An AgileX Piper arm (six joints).
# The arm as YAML. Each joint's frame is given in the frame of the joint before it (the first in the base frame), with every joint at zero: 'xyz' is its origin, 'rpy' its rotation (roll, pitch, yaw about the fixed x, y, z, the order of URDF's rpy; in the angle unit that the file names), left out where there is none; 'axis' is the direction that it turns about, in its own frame. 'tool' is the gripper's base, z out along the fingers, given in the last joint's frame.
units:
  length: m
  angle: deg
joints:
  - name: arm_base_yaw
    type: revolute
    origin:
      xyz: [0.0, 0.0, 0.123]
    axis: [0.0, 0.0, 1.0]
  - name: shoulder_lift
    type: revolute
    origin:
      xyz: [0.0, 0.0, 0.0]
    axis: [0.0, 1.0, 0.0]
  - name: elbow
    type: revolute
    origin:
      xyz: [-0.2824, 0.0, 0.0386]
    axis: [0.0, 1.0, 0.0]
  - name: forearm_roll
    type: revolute
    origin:
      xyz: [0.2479, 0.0, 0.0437]
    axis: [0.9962, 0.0, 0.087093]
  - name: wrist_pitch
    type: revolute
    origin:
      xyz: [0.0, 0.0, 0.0]
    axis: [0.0, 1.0, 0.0]
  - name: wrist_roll
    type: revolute
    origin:
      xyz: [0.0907, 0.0, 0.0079]
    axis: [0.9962, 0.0, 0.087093]
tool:
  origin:
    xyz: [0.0, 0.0, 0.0]
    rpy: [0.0, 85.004, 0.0]
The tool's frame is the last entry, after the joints.
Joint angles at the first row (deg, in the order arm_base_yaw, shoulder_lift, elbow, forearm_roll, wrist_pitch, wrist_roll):
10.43, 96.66, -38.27, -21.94, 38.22, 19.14
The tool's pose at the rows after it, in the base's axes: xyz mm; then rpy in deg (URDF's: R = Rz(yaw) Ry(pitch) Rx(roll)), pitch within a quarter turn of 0, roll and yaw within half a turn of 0:
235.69 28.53 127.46 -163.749 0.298 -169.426
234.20 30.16 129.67 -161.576 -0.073 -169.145
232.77 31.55 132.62 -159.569 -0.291 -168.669
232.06 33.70 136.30 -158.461 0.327 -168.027
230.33 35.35 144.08 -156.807 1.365 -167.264
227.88 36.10 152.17 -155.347 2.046 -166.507
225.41 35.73 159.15 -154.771 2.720 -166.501
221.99 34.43 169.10 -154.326 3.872 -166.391
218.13 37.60 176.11 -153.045 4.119 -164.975
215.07 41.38 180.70 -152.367 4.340 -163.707
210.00 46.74 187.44 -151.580 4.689 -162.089
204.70 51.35 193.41 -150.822 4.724 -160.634
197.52 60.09 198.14 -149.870 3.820 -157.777
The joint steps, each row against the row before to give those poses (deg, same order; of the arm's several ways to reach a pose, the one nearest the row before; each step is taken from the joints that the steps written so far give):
2.63, -0.98, 0.00, -3.38, 2.63, 3.15
1.27, -0.28, 0.00, -2.47, 1.72, 2.58
1.14, -0.46, 0.00, -2.12, 1.66, 1.94
0.97, -0.74, 0.00, -1.32, 0.75, 1.21
1.15, -1.67, 0.00, -1.71, 1.49, 1.31
0.92, -1.77, 0.00, -1.21, 1.72, 0.52
0.34, -1.66, 0.00, -0.17, 1.26, 0.00
0.17, -2.47, 0.00, 0.00, 1.37, -0.52
1.61, -1.60, 0.00, -0.80, 1.83, 0.06
1.49, -1.09, 0.00, -0.35, 1.15, 0.00
2.17, -1.66, 0.00, -0.23, 1.72, 0.00
2.07, -1.49, 0.00, -0.11, 1.83, -0.11
3.44, -1.15, 0.00, 0.00, 2.35, -0.52

